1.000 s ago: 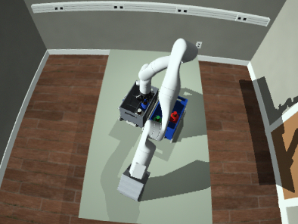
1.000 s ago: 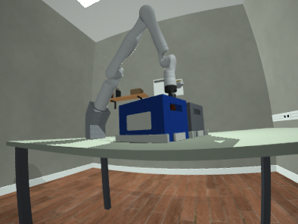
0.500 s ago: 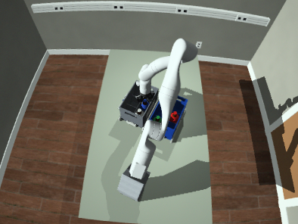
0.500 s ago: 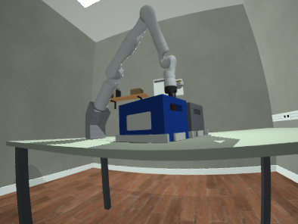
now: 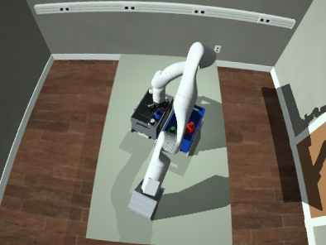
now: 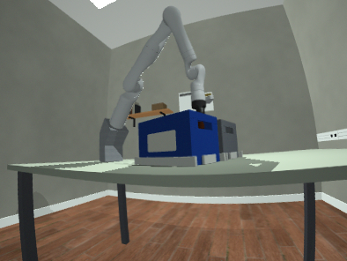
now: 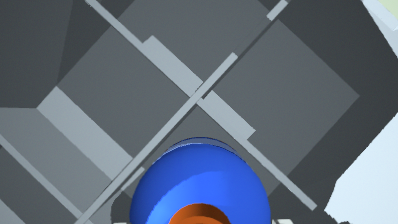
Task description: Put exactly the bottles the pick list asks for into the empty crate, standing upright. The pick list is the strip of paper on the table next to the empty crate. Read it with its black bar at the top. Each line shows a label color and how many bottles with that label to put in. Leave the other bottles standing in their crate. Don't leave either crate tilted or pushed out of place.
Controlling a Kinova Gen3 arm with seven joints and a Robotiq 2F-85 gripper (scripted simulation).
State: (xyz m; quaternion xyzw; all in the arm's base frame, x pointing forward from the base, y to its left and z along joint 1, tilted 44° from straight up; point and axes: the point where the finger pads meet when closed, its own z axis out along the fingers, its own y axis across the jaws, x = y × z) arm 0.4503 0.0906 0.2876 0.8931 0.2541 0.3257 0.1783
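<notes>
Right now my hand is 70 mm above the grey crate, 40 mm to the right of it and 10 mm short of it. From my hand the other things lie so: green-capped bottle (120 mm behind, 110 mm to the right, 70 mm below); then blue crate (180 mm to the right, 70 mm below, 50 mm behind); then white bottle (80 mm behind, 70 mm below, 30 mm to the left).
</notes>
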